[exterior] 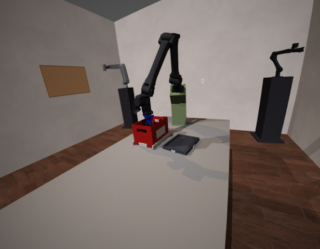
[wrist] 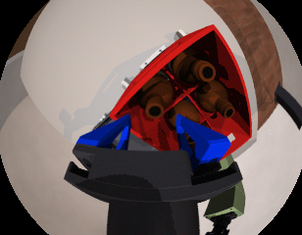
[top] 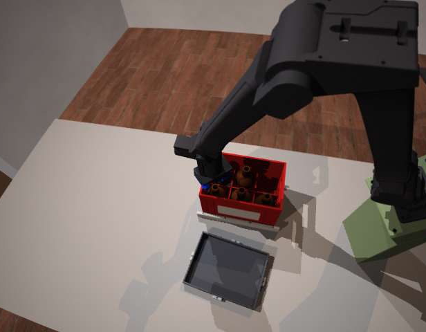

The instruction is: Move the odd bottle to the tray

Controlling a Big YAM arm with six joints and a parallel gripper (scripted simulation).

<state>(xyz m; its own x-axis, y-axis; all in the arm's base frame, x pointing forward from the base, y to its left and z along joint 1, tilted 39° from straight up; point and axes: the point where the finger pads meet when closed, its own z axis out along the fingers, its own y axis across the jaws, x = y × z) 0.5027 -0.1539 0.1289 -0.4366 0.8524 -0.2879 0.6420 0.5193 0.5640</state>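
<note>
My hand is 10 cm above the brown bottle. Also, from my hand: dark grey tray: 24 cm to the left, 18 cm below, 4 cm behind; crate: 11 cm below, 10 cm behind, 3 cm to the right.
</note>
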